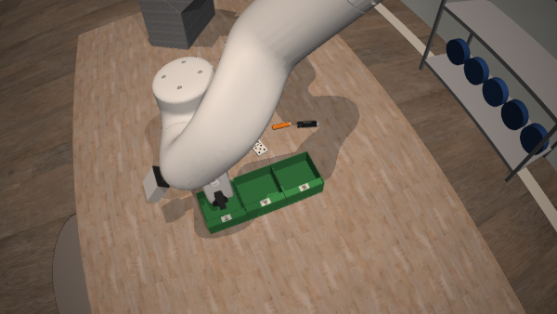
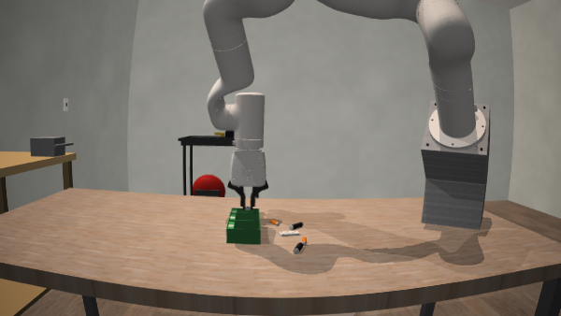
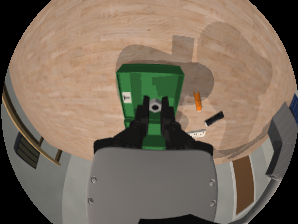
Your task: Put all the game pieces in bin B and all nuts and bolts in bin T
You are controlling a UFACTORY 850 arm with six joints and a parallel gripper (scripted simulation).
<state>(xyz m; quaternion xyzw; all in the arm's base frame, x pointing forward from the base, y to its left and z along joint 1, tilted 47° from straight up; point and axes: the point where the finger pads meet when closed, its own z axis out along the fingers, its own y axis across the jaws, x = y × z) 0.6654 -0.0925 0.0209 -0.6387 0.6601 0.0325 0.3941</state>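
The white domino lies 130 mm behind my hand, 110 mm to the left of it and 60 mm below it. Round my hand: orange battery: 80 mm behind, 10 mm to the left, 60 mm below; then grey nut: 20 mm below; then green three-compartment bin row: 80 mm to the left, 40 mm below.
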